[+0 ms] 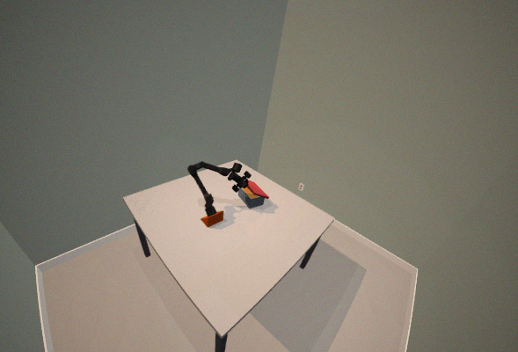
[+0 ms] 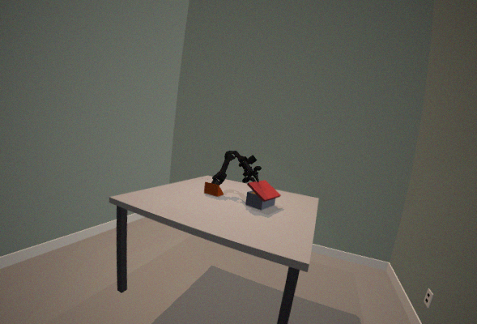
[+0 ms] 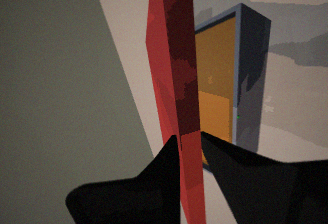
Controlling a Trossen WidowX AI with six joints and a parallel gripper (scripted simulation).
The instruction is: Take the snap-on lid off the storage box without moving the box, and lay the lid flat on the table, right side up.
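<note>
Now: the red lid 7 cm ahead of my gripper tip, 4 cm below it and 2 cm to the right of it. From my gripper tip the other things lie so: grey-blue storage box 11 cm below, 5 cm ahead, 2 cm to the right.
</note>
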